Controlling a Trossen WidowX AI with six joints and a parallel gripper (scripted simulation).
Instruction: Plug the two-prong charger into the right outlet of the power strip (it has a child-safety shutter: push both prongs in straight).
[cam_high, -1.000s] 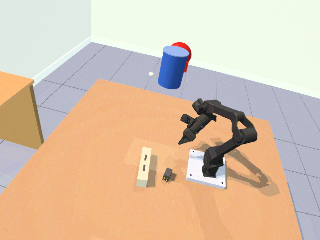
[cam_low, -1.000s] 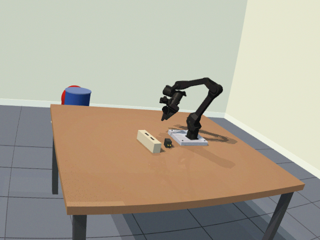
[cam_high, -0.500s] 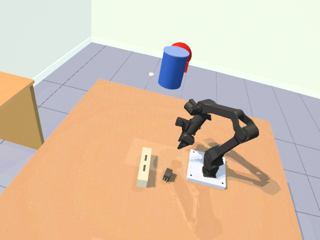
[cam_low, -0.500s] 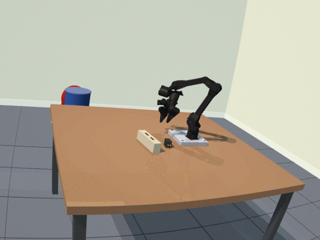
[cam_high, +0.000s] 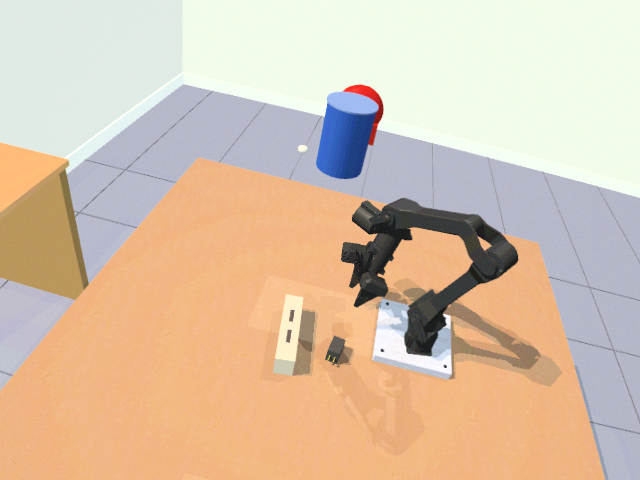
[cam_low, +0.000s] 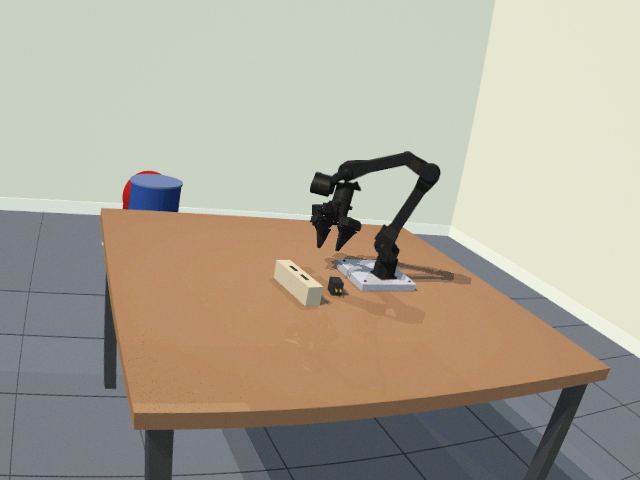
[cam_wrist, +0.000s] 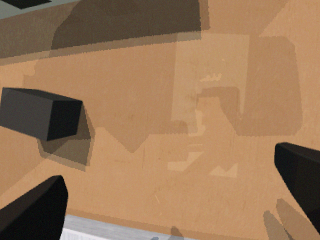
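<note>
Right now the black two-prong charger is 30 mm ahead of my gripper tip, 130 mm to the left of it and 70 mm below it.
</note>
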